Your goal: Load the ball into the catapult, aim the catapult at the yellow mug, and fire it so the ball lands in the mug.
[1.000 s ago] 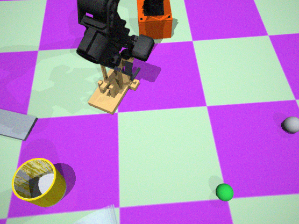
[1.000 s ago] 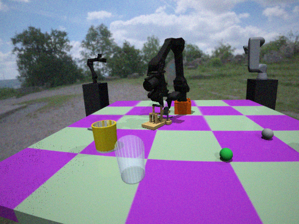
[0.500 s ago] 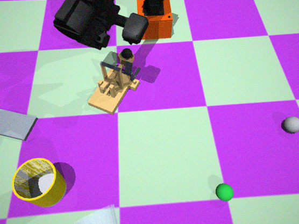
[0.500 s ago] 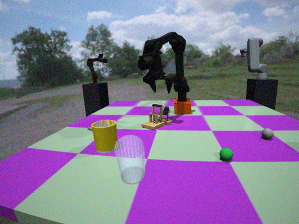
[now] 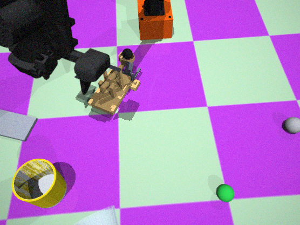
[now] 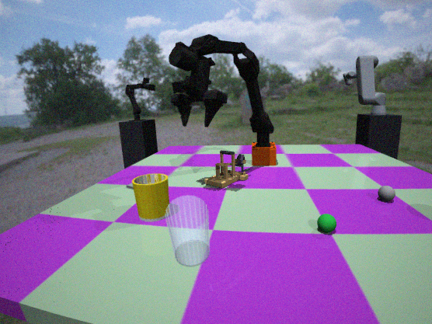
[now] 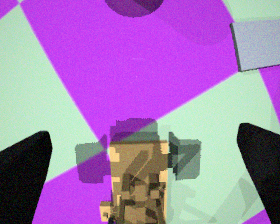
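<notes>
The black ball is 220 mm behind my gripper tip, 110 mm to the left of it and 150 mm below it. Round my gripper tip: yellow mug (160 mm ahead, 80 mm to the right, 190 mm below); grey slab (20 mm behind, 210 mm to the right, 210 mm below); wooden catapult (160 mm behind, 100 mm to the left, 160 mm below).
</notes>
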